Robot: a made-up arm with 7 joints.
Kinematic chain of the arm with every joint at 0, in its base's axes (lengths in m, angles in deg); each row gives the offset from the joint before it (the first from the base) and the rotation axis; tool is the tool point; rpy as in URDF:
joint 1: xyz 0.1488 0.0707 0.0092 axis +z
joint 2: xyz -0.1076 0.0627 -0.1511 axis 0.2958 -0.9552 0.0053
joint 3: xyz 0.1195 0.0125 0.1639 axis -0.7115 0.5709 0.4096
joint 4: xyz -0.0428 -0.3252 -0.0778 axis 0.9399 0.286 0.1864
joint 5: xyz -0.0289 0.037 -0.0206 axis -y
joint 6: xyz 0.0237 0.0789 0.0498 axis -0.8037 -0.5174 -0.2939
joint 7: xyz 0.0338 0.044 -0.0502 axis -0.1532 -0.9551 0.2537
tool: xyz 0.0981 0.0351 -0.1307 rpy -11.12 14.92 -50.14
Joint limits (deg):
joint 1: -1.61..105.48
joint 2: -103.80..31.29
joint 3: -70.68..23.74
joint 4: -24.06..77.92
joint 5: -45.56..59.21
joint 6: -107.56..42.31
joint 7: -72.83..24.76
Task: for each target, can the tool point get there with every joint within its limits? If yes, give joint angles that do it. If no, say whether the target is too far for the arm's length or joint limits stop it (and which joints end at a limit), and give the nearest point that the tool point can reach.
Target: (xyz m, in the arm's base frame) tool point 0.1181 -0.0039 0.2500
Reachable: yes | joints 53.03 -2.92 12.40 44.70 12.94 -88.26 -15.69
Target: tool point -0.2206 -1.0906 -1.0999
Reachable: no: too far | nearest point 0.0328 -0.2939 -0.4222 | short by 1.076 m
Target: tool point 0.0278 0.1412 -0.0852
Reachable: yes | joints 38.80 -66.50 -28.26 11.32 -4.86 -59.72 -49.88
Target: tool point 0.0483 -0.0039 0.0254
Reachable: yes | joints 89.30 8.49 -59.02 19.10 18.43 -70.56 6.14
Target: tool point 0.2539 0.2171 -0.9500
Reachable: no: joint limits stop it (at a limit: joint 1, joint 3, joint 4, joint 5) | nearest point 0.2007 0.0915 -0.5371 | short by 0.435 m
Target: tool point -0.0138 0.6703 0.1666
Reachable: no: joint limits stop it (at a limit: joint 1, joint 3, joint 4, joint 6) | nearest point 0.0790 0.5170 0.0853 | short by 0.197 m
